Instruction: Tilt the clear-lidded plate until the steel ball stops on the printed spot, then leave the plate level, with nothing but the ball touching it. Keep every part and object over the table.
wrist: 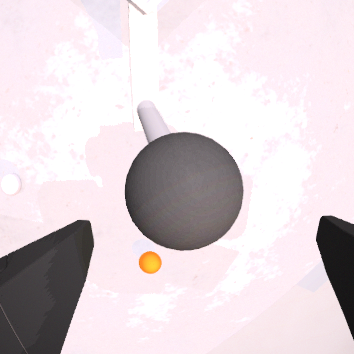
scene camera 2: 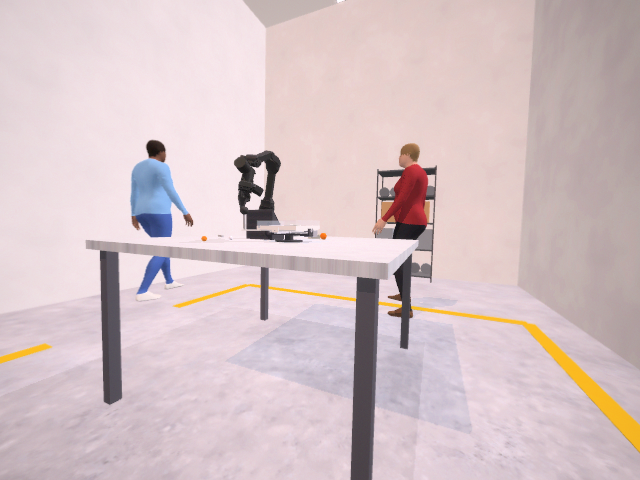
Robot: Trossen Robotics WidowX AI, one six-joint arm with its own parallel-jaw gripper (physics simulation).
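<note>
The clear-lidded plate [scene camera 2: 289, 226] stands on a dark base [scene camera 2: 288, 238] on the table; it looks nearly level, but its exact tilt cannot be told. The steel ball and printed spot cannot be made out. A pale bar [wrist: 145, 60] runs in from the top of the wrist view to a pale post [wrist: 154, 122], topped by a dark grey round knob [wrist: 184, 191]. My gripper [scene camera 2: 243, 205] [wrist: 207, 232] is open, its fingers on either side of the knob in the wrist view, with visible gaps. Finger height relative to the knob is unclear.
Orange balls [scene camera 2: 204, 238] [scene camera 2: 323, 236] lie on the table [scene camera 2: 330, 250] on both sides of the plate. An orange ball [wrist: 150, 262] and a white ball [wrist: 11, 184] show in the wrist view. Two people stand beyond the table, near a shelf rack [scene camera 2: 434, 222].
</note>
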